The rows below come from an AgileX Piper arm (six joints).
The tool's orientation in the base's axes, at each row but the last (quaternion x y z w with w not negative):
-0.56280, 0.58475, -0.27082, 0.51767
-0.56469, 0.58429, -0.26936, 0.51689
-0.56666, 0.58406, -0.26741, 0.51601
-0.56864, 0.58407, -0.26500, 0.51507
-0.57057, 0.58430, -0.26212, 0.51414
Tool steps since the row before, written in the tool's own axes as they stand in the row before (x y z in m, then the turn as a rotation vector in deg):
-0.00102, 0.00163, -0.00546, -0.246, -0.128, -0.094
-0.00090, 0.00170, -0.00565, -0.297, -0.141, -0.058
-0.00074, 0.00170, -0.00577, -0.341, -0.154, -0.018
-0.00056, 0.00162, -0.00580, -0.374, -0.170, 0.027
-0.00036, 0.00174, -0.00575, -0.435, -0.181, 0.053
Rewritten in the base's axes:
-0.00576, -0.00014, 0.00057, -0.079, 0.178, 0.219
-0.00593, -0.00031, 0.00055, -0.050, 0.232, 0.234
-0.00601, -0.00051, 0.00057, -0.016, 0.282, 0.246
-0.00597, -0.00073, 0.00063, 0.025, 0.322, 0.256
-0.00593, -0.00091, 0.00047, 0.041, 0.384, 0.275

